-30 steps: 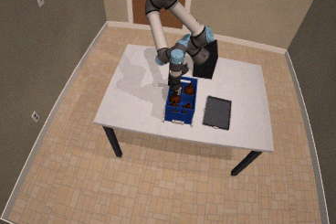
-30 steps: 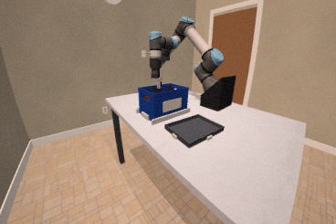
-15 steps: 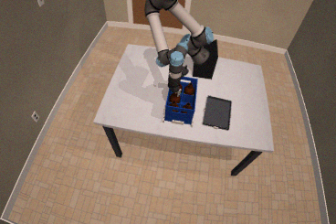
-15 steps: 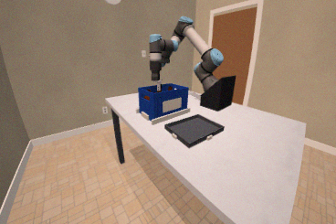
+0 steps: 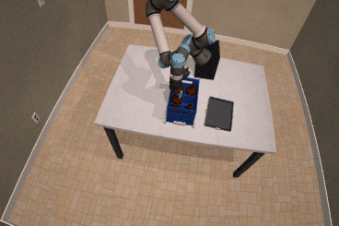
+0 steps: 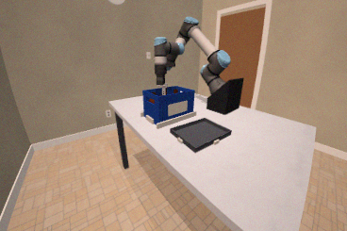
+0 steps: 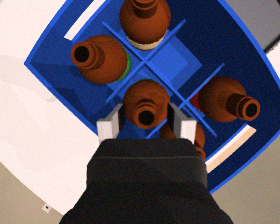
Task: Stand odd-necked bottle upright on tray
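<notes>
Right now my hand is 80 mm above the blue crate and 40 mm to the right of it. Also, from my hand: dark tray: 320 mm to the left, 150 mm below, 10 mm ahead; bottle: 80 mm ahead, 70 mm below.
</notes>
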